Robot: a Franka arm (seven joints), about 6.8 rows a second.
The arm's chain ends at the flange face. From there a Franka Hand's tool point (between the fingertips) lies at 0.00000 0.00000 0.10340 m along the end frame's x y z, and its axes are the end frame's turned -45 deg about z.
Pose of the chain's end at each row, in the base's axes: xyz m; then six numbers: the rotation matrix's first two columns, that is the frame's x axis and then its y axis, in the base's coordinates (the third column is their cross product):
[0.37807, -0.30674, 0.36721, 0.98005, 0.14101, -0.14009, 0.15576, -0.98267, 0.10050]
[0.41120, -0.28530, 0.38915, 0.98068, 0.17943, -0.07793, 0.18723, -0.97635, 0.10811]
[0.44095, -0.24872, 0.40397, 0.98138, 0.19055, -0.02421, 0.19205, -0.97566, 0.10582]
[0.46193, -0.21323, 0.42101, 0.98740, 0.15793, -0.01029, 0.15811, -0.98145, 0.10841]
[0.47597, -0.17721, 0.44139, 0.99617, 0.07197, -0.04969, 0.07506, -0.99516, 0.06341]
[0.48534, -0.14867, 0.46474, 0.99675, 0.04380, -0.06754, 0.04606, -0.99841, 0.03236]
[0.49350, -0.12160, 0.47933, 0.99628, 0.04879, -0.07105, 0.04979, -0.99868, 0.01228]
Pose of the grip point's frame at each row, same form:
[0.36530, -0.31918, 0.26536, 0.58286, 0.79456, -0.17012, 0.80314, -0.59514, -0.02799]
[0.40534, -0.29777, 0.28667, 0.56105, 0.81726, -0.13155, 0.82584, -0.56351, 0.02134]
[0.44059, -0.25994, 0.30118, 0.55814, 0.82463, -0.09195, 0.82974, -0.55516, 0.05771]
[0.46266, -0.22447, 0.31822, 0.58640, 0.80566, -0.08393, 0.81000, -0.58232, 0.06938]
[0.47133, -0.18413, 0.33833, 0.65132, 0.75457, -0.07997, 0.75747, -0.65279, 0.00970]
[0.47851, -0.15233, 0.36163, 0.67224, 0.73695, -0.07064, 0.73738, -0.67501, -0.02488]
[0.48623, -0.12323, 0.37620, 0.66927, 0.74067, -0.05892, 0.73968, -0.67167, -0.04156]

